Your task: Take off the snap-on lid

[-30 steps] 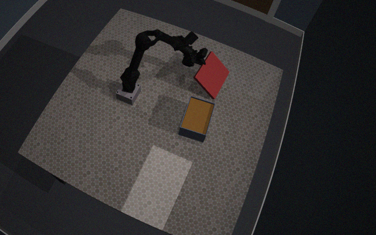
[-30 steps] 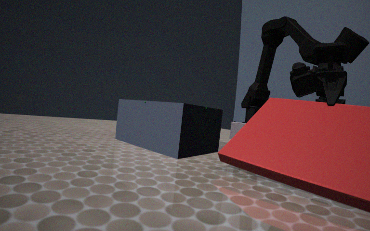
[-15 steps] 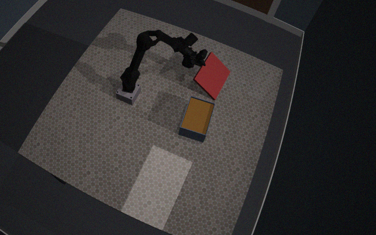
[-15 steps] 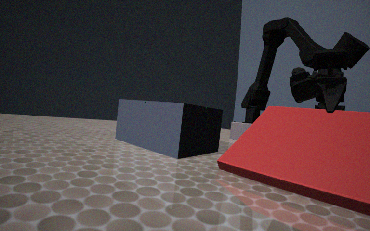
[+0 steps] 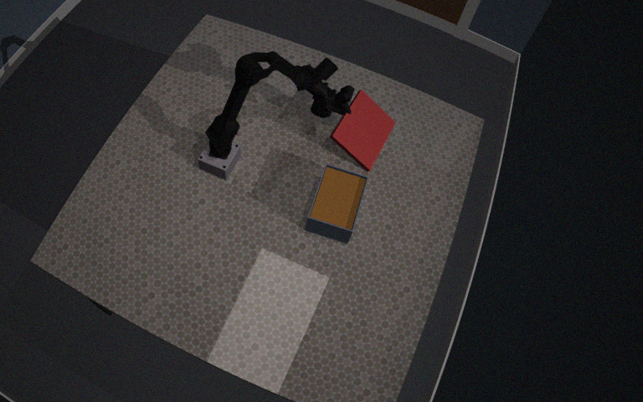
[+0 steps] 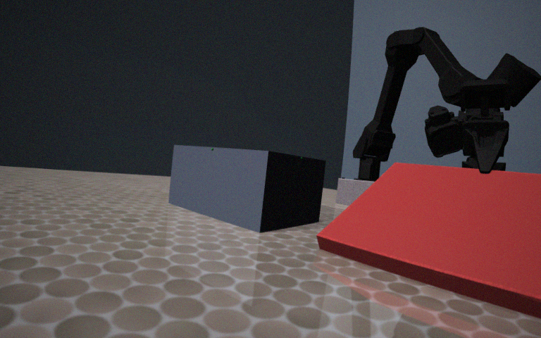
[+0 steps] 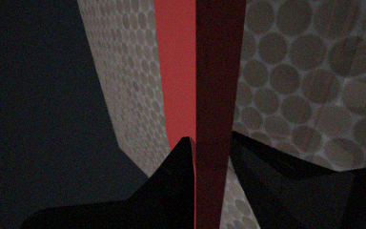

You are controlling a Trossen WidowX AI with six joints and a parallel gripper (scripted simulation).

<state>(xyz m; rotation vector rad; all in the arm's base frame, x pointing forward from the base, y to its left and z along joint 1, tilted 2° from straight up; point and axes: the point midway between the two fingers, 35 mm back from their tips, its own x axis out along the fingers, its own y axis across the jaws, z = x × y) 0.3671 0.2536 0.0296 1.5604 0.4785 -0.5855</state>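
Now: gripper tip 70 mm short of the flat red lid, 40 mm above it and 20 mm to the left of it. From my gripper tip the other things lie so: blue-grey storage box: 340 mm to the right, 40 mm below, 30 mm ahead.
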